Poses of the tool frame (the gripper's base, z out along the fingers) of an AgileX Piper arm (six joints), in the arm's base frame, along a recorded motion.
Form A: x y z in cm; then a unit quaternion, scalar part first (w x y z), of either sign.
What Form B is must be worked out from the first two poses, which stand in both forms.
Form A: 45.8 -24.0 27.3 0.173 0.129 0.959 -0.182
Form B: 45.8 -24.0 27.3 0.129 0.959 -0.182 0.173
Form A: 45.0 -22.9 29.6 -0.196 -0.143 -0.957 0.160
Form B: 45.0 -22.9 29.6 0.143 0.957 -0.160 0.196
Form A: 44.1 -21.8 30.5 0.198 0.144 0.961 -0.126
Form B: 44.1 -21.8 30.5 0.144 0.961 -0.126 0.198
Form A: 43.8 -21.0 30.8 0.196 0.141 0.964 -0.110
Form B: 43.8 -21.0 30.8 0.141 0.964 -0.110 0.196
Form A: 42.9 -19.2 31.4 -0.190 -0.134 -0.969 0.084
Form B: 42.9 -19.2 31.4 0.134 0.969 -0.084 0.190
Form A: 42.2 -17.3 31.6 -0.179 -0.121 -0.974 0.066
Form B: 42.2 -17.3 31.6 0.121 0.974 -0.066 0.179
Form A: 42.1 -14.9 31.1 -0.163 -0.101 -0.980 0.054
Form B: 42.1 -14.9 31.1 0.101 0.980 -0.054 0.163
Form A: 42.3 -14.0 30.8 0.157 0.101 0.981 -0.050
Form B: 42.3 -14.0 30.8 0.101 0.981 -0.050 0.157
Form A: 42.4 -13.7 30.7 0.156 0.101 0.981 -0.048
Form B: 42.4 -13.7 30.7 0.101 0.981 -0.048 0.156
